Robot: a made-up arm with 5 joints.
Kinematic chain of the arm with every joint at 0, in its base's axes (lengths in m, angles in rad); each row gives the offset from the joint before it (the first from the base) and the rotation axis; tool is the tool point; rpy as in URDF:
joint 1: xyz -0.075 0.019 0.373 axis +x
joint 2: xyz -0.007 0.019 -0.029 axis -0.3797 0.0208 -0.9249
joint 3: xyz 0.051 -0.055 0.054 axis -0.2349 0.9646 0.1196
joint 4: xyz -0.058 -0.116 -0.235 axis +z
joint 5: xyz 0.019 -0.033 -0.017 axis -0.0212 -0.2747 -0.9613
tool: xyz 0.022 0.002 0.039 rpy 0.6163 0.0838 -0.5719
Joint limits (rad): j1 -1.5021..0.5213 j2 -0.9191..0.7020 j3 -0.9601..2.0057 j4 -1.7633..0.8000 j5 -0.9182..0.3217
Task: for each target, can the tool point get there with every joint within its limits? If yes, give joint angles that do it. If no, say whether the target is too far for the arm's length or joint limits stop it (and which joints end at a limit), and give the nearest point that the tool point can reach.
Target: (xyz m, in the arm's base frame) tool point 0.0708 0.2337 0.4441
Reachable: no: joint limits stop it (at a limit: joint 1, joint 2, joint 3, joint 4) | nearest point 0.1289 0.2091 0.3265 | short by 0.133 m
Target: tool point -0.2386 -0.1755 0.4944
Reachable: yes | joints -0.0781 0.2932 1.6576 -0.0738 0.1395
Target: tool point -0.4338 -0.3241 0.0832
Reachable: no: too far | nearest point -0.2501 -0.1557 0.2414 | short by 0.295 m
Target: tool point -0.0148 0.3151 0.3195
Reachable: no: joint limits stop it (at a limit: joint 1, joint 2, joint 4, joint 5) | nearest point 0.0986 0.2049 0.2766 | short by 0.164 m
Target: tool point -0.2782 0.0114 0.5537
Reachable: yes | joints -0.9321 0.4769 1.6172 0.0694 -0.3769
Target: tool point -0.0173 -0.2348 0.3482
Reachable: yes | joints -0.8045 -0.2774 0.1243 0.1497 0.1136
